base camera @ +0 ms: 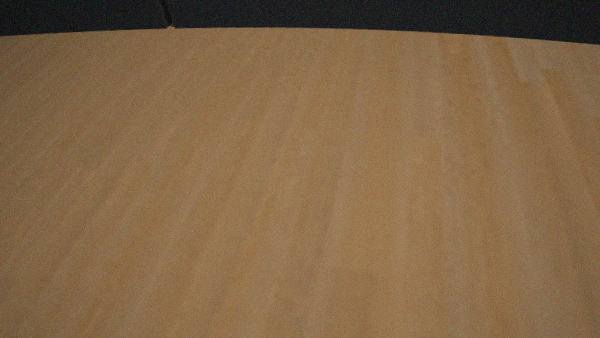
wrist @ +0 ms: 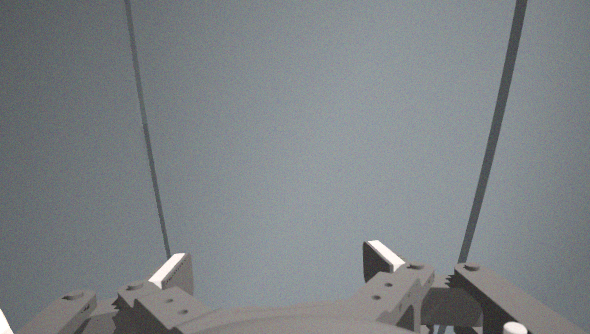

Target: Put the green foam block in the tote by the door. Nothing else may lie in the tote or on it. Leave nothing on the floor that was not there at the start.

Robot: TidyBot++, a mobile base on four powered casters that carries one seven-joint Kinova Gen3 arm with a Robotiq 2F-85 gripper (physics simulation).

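Places are measured from the arm's base along level axes (x ahead, y left, z up), in centimetres.
Pixels of known places: gripper, fingertip midpoint: (wrist: 279, 266).
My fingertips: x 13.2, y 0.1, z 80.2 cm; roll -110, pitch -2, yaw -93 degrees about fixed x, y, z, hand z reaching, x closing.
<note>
Behind a point stands the place of what it marks.
My gripper (wrist: 279, 266) {x 13.2, y 0.1, z 80.2 cm} is open, with its two fingers wide apart at the bottom of the wrist view and nothing between them. Behind the fingers is a plain grey-blue surface that fills the wrist view. The green foam block, the tote and the door do not show in either view.
The grey-blue surface (wrist: 310, 125) {x 78.5, y -13.2, z 70.6 cm} has two long dark seams, one at the left and one at the right. In the base camera view a wooden floor (base camera: 300, 175) {x 41.1, y 2.2, z -39.7 cm} runs up to a dark upright panel (base camera: 350, 14) {x 79.6, y -8.6, z -36.5 cm} across the top, with a narrow gap at the upper left.
</note>
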